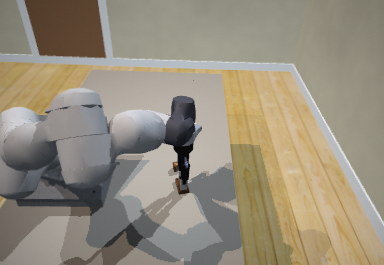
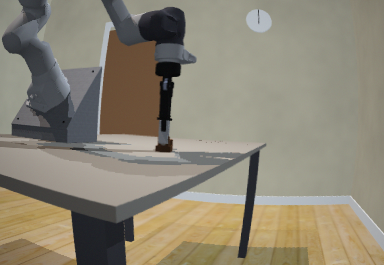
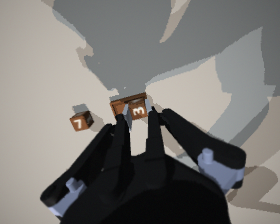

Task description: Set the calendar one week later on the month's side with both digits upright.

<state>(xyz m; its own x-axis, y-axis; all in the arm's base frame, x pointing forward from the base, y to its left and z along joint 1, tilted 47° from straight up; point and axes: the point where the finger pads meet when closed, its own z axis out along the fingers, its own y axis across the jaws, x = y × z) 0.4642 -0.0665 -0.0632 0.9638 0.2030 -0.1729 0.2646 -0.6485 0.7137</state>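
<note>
My gripper is now 50 mm above the brown tray, 20 mm to the right of it and 10 mm past it.
</note>
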